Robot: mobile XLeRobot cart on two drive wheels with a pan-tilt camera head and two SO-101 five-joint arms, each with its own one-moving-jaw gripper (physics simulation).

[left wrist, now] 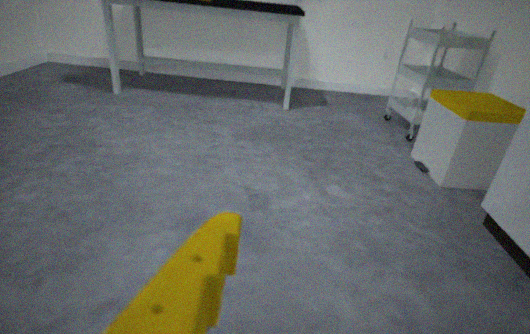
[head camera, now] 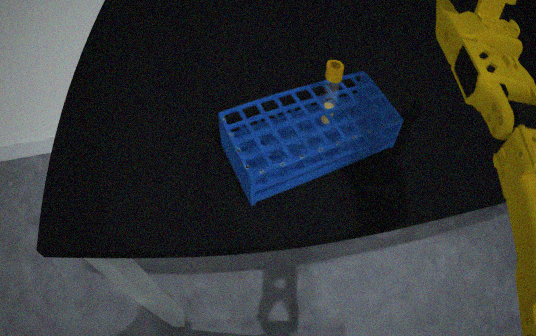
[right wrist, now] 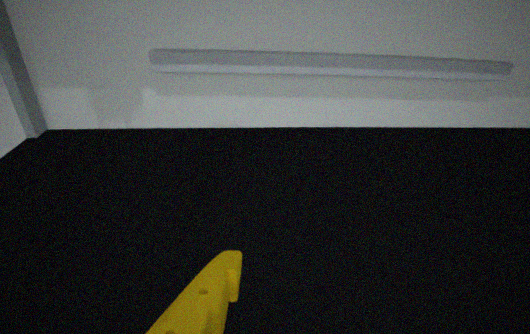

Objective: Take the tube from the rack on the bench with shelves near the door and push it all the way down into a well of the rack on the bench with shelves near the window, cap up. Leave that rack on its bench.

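Places are measured from the left arm's base along level axes (x right, y back, z down), in centimetres.
Where they show: left hand, tool point: (left wrist: 239, 236); right hand, tool point: (right wrist: 240, 269).
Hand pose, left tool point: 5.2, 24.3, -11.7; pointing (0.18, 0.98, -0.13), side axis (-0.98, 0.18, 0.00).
Things, the pixels of their top centre, and the offset from my left tool point, as dx, dy, dz. "*": a spot on its surface instead. Level surfaces: height alone.
- blue rack, top centre: (head camera: 318, 114) +14.7, -58.0, +7.3
- black bench top, surface height: dz +13.0
- tube with an orange-yellow cap, top centre: (head camera: 335, 64) +16.1, -60.0, +1.1
- pale leg, surface spot: (head camera: 145, 287) * -14.6, -46.2, +47.0
A blue rack (head camera: 300, 172) stands slanted on a black bench top (head camera: 150, 215) in the head view. A tube with an orange-yellow cap (head camera: 334, 71) stands upright, cap up, in the rack's back row, towards the right end. My right gripper (right wrist: 237, 257) is open and empty; its one notched jaw shows over the black top in the right wrist view, with neither rack nor tube in that view. In the head view my right arm is right of the rack, its jaws not clearly seen. My left gripper (left wrist: 235, 220) is open and empty above the floor.
The bench's near edge and a pale leg (head camera: 145, 287) show in the head view. A wall rail (right wrist: 330, 65) runs behind the black top. The left wrist view shows another black-topped bench (left wrist: 289, 65), a wheeled cart (left wrist: 427, 75) and a white cabinet with yellow top (left wrist: 445, 142).
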